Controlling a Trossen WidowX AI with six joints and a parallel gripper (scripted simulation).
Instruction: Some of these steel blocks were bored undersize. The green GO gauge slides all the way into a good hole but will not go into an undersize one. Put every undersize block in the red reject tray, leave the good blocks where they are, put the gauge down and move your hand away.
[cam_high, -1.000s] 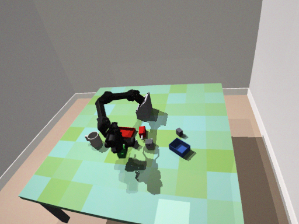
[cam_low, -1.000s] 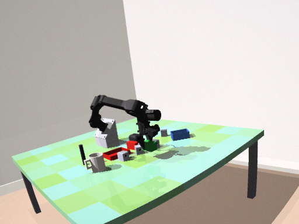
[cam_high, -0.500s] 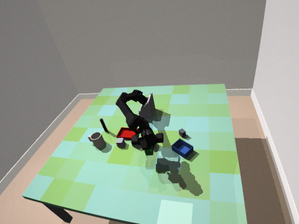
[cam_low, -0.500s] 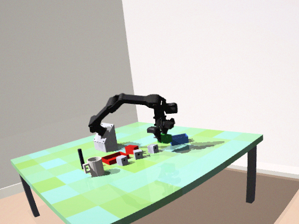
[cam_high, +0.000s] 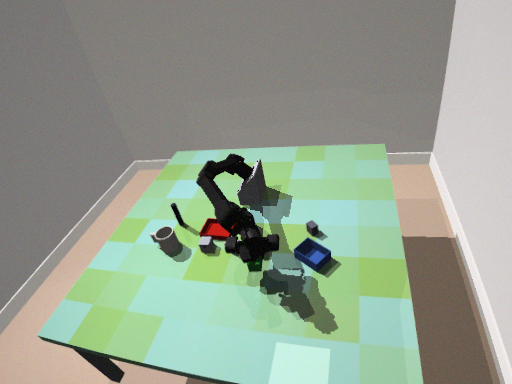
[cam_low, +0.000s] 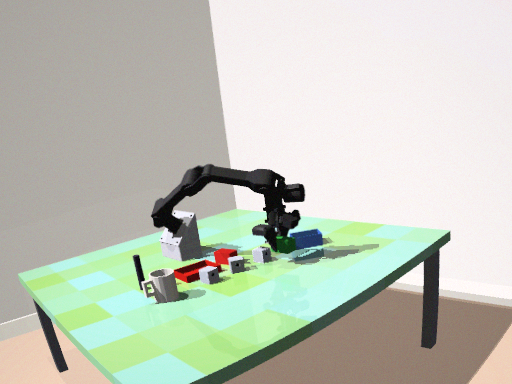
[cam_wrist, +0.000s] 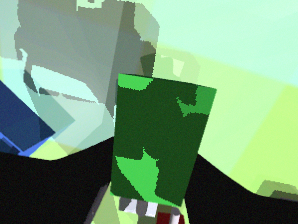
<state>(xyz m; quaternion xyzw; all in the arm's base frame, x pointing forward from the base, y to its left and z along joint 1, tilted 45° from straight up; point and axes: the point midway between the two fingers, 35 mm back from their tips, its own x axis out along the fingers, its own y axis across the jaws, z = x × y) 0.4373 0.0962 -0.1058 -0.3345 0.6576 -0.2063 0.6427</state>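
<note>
Right now my gripper tip is 80 mm past the steel block, 10 mm to the left of it and 30 mm above it. The rest, counted from my gripper tip: green GO gauge: 10 mm behind, 20 mm above; blue tray: 70 mm behind, 190 mm to the left, 40 mm below; darker grey block: 210 mm behind, 170 mm to the left, 30 mm below.
</note>
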